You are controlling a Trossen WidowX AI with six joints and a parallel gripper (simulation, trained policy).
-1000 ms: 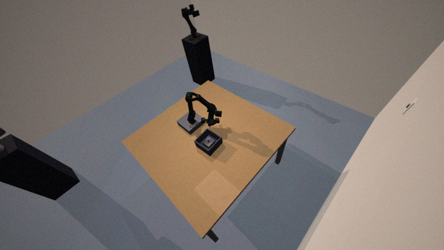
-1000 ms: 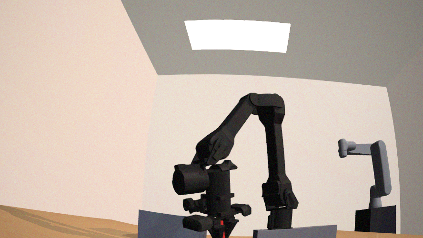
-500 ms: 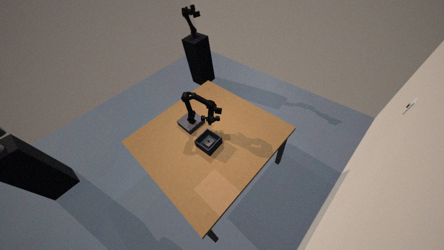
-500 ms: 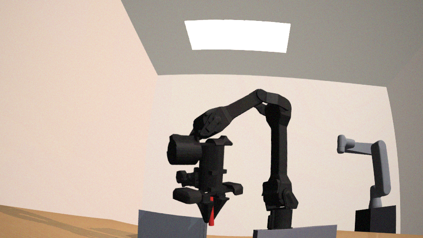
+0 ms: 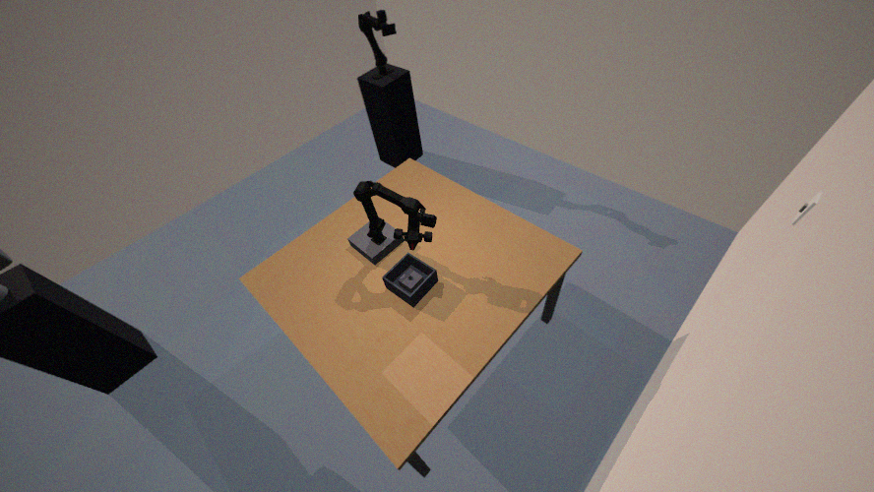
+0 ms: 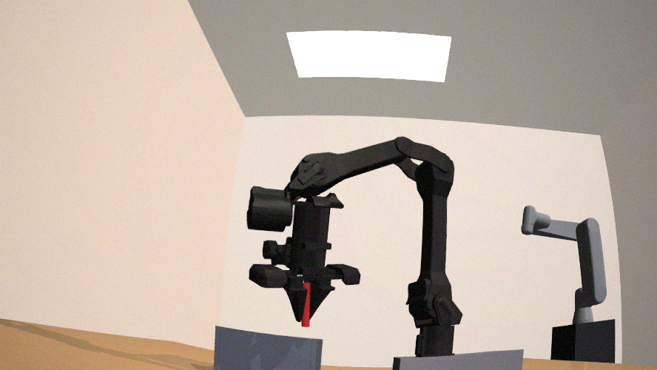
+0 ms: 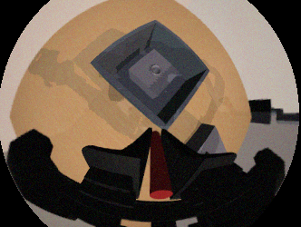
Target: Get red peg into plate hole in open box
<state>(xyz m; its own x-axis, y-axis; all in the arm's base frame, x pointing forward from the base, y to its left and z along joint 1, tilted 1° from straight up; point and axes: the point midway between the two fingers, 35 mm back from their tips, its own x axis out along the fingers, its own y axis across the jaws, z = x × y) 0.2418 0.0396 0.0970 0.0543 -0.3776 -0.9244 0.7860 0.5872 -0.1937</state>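
Now: gripper tip 70 mm short of the grey plate, 100 mm to the left of it and 80 mm above it. Also, from my gripper tip: red peg (10 mm behind, 20 mm to the left, 30 mm above); grey box (70 mm ahead, 100 mm to the right, 100 mm below).
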